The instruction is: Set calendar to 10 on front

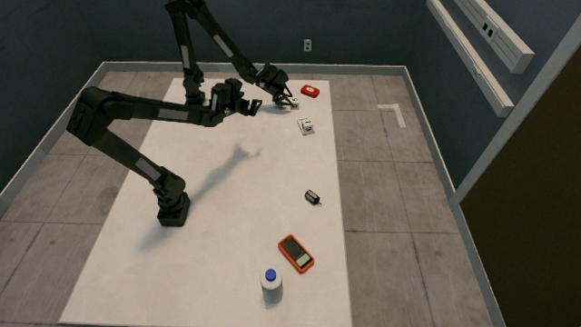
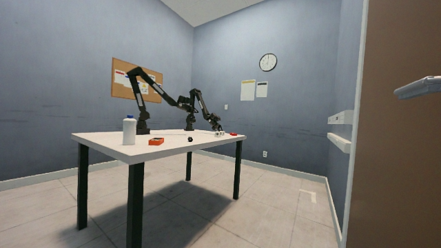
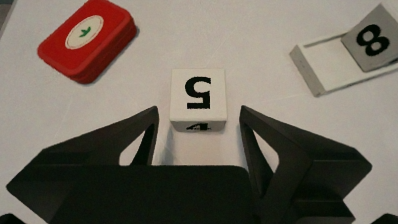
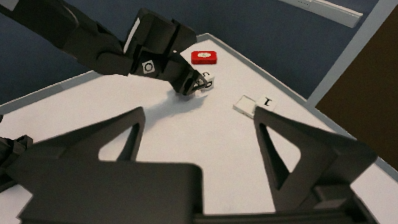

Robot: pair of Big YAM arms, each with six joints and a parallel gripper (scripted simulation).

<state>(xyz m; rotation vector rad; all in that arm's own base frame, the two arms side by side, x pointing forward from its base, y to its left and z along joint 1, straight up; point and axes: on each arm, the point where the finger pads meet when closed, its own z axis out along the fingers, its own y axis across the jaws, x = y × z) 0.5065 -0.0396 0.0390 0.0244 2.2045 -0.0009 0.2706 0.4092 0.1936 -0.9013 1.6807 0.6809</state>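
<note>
Right now my left hand is 120 mm to the right of the red box, 120 mm short of it and 30 mm above it. The rest, counted from my left hand: black object 590 mm to the right, 40 mm ahead, 30 mm below; orange device 810 mm to the right, 60 mm behind, 30 mm below.
</note>
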